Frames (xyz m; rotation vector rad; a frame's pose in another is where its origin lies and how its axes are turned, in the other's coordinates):
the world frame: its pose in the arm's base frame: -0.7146 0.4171 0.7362 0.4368 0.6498 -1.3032
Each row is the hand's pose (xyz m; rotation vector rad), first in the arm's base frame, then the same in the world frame.
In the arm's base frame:
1: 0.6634 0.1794 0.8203 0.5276 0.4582 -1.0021
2: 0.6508 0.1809 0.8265 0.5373 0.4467 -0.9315
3: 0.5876 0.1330 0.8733 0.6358 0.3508 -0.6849
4: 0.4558 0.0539 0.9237 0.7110 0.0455 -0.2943
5: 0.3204 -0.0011 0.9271 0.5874 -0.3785 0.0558
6: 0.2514 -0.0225 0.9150 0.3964 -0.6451 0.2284
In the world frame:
1: 0.2978 1.2820 0.4798 0.0580 -0.0647 0.3483
2: 0.2909 1.2697 0.4810 0.0473 -0.0611 0.4181
3: 0.2873 1.1947 0.5343 0.0908 -0.0441 0.6879
4: 0.2955 1.0457 0.5968 0.2058 -0.1705 1.1472
5: 0.3165 0.9015 0.6081 0.2799 -0.5317 1.5705
6: 0.3314 0.8303 0.5993 0.2606 -0.8607 1.7637

